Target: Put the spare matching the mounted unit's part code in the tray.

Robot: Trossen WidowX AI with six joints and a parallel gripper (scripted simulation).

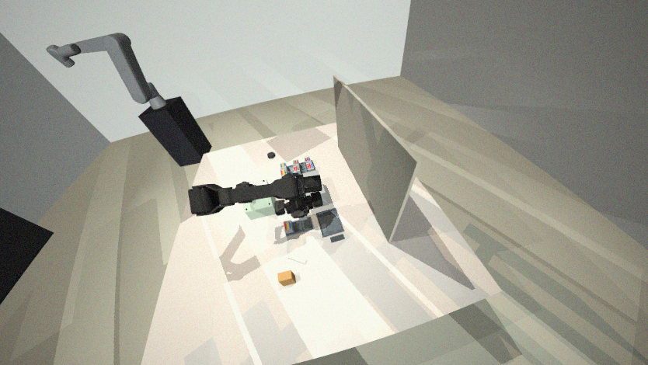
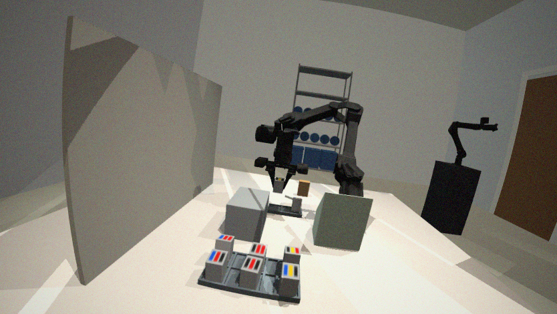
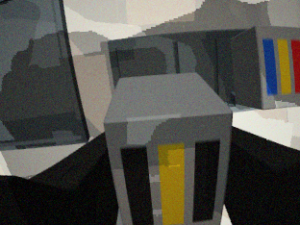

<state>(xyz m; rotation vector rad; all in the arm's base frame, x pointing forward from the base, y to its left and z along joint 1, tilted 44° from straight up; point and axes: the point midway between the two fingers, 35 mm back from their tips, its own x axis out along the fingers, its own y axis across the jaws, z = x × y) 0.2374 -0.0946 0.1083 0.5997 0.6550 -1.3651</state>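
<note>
Now: gripper tip 110 mm short of the tray, 10 mm to the left of it and 80 mm above it. Round my gripper tip: thin stick (50 mm behind, 160 mm to the right, 80 mm below); then dark rack (30 mm behind, 10 mm to the right, 80 mm below); then grey spare block (20 mm above).
</note>
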